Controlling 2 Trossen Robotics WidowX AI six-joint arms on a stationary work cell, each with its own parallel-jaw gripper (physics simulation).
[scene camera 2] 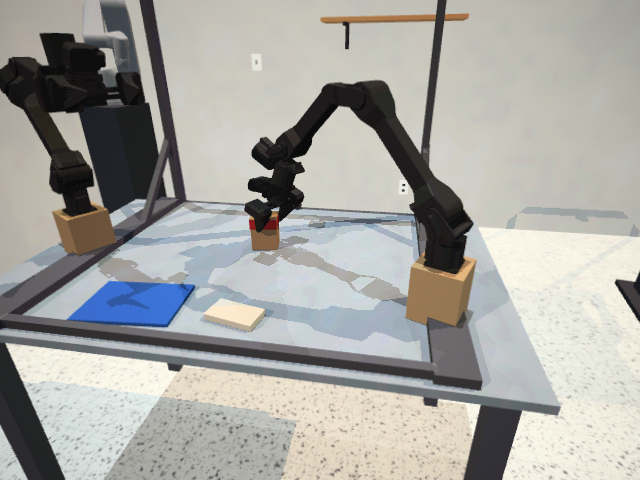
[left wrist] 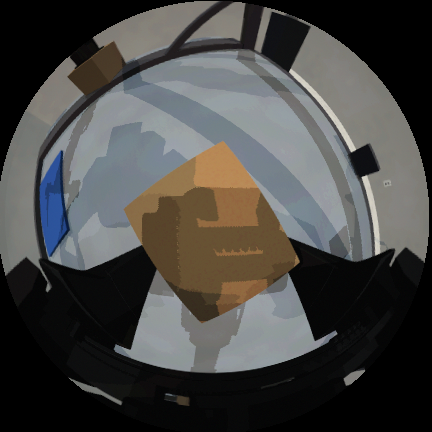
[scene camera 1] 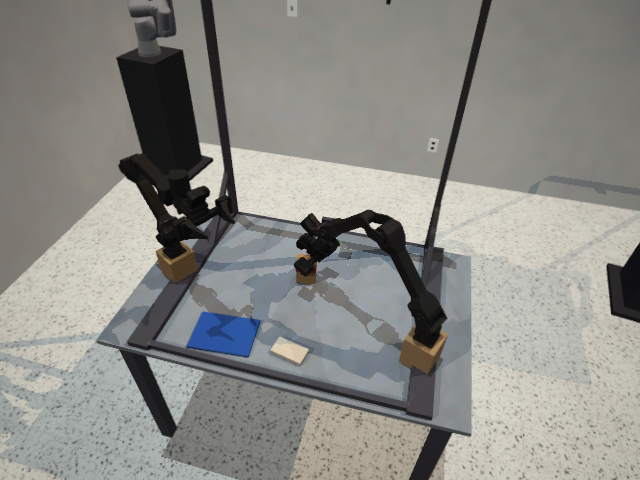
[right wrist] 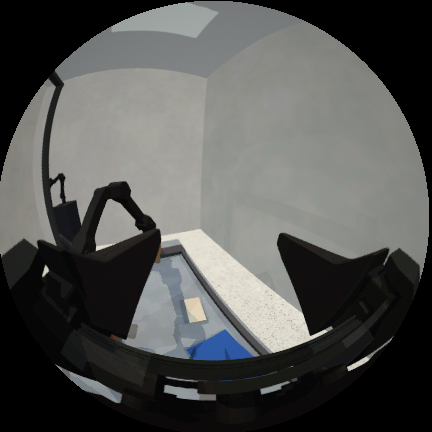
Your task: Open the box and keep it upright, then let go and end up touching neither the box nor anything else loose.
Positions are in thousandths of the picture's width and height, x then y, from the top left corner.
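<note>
My left gripper (scene camera 2: 420, 472): also in scene camera 1 (scene camera 1: 484, 557) and the left wrist view (left wrist: 510, 568). My right gripper (scene camera 2: 179, 193): also in scene camera 1 (scene camera 1: 346, 478) and the right wrist view (right wrist: 510, 550). Flat blue mat (scene camera 2: 184, 632): also in scene camera 1 (scene camera 1: 354, 697), the left wrist view (left wrist: 126, 515), the right wrist view (right wrist: 513, 802). Cream block (scene camera 2: 371, 657): left wrist view misses it, hidden by my left gripper.
</note>
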